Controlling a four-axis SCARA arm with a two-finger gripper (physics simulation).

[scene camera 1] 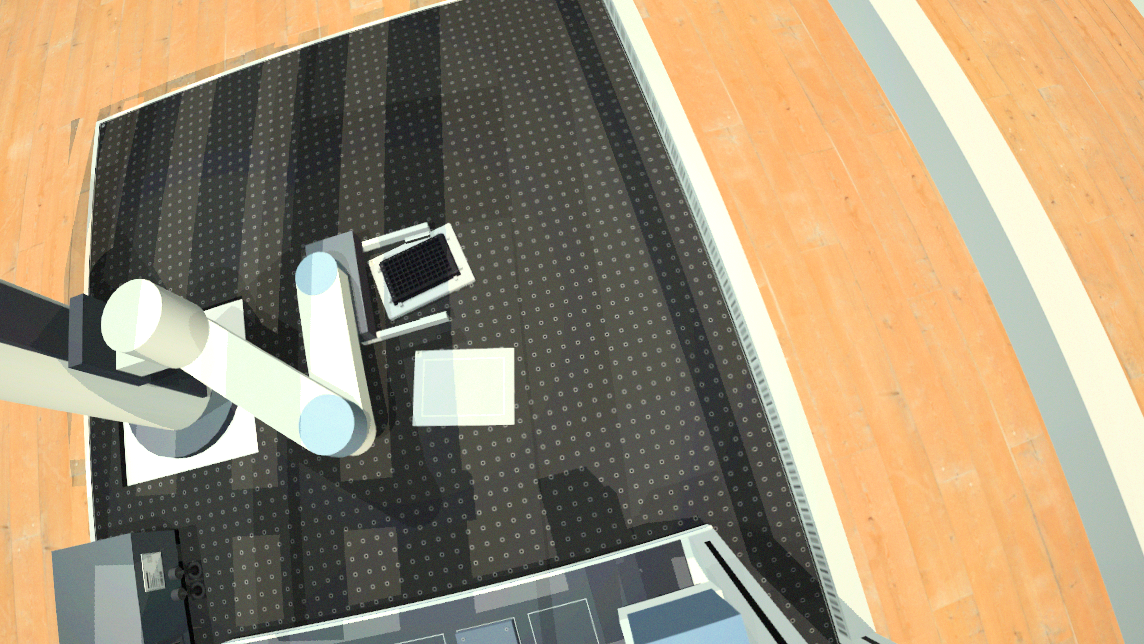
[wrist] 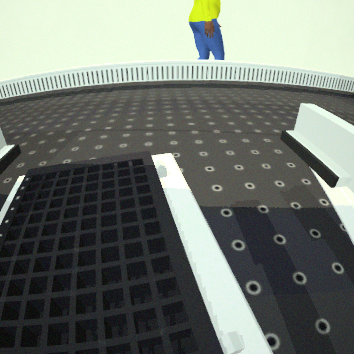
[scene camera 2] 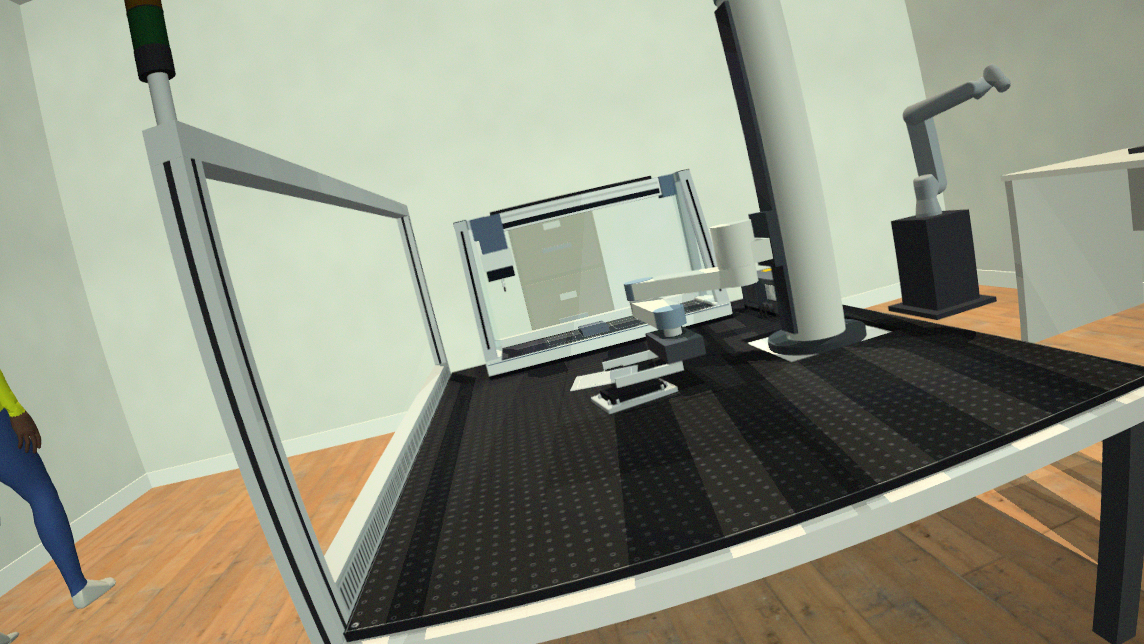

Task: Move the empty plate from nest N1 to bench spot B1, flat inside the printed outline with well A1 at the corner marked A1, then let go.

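Seen in the pictures: gripper, fingertip midpoint: (scene camera 1: 437,270) (wrist: 148,121) (scene camera 2: 608,374); arm's base, link origin: (scene camera 1: 185,392) (scene camera 2: 817,339).
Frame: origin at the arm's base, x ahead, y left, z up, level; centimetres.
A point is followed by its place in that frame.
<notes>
The black empty plate (scene camera 1: 418,268) {x 50.7, y 8.5, z 3.8 cm} (scene camera 2: 634,390) {x 50.8, y 12.8, z 4.0 cm} (wrist: 95,250) {x 49.6, y 7.8, z 3.9 cm} sits in the white nest N1 (scene camera 1: 424,298) {x 50.4, y 3.3, z 2.5 cm} (scene camera 2: 644,400) {x 49.4, y 14.8, z 1.9 cm} (wrist: 200,250) {x 50.3, y 3.5, z 2.5 cm}. My gripper (scene camera 1: 437,273) {x 54.5, y 5.6, z 7.0 cm} (scene camera 2: 610,373) {x 54.5, y 5.6, z 7.0 cm} (wrist: 148,121) {x 54.5, y 5.6, z 7.0 cm} is open and empty. Its hand is on the column side of the nest, and its two fingers are higher than the plate, spread wide along either side of it as seen from above. The white card of spot B1 (scene camera 1: 484,388) {x 56.9, y -14.5, z 1.5 cm} (scene camera 2: 588,382) {x 58.0, y -12.5, z 1.5 cm} lies flat beside the nest, with a thin printed outline. Its A1 mark is too small to read in the scene views.
The arm's column (scene camera 2: 800,176) {x 0.8, y 7.4, z 40.8 cm} stands on the perforated bench (scene camera 1: 560,280) {x 73.8, y 0.2, z 1.3 cm} (scene camera 2: 544,480) {x 73.1, y 41.0, z 1.3 cm}. A framed deck machine (scene camera 2: 473,304) {x 84.5, y -50.5, z 24.7 cm} stands at the bench's far end. A dark box with a label (scene camera 1: 112,592) {x -8.4, y -33.6, z 12.8 cm} is near it. A tall frame (scene camera 2: 232,384) {x 101.8, y 72.5, z 33.4 cm} edges the bench. A person (wrist: 207,30) stands beyond.
</notes>
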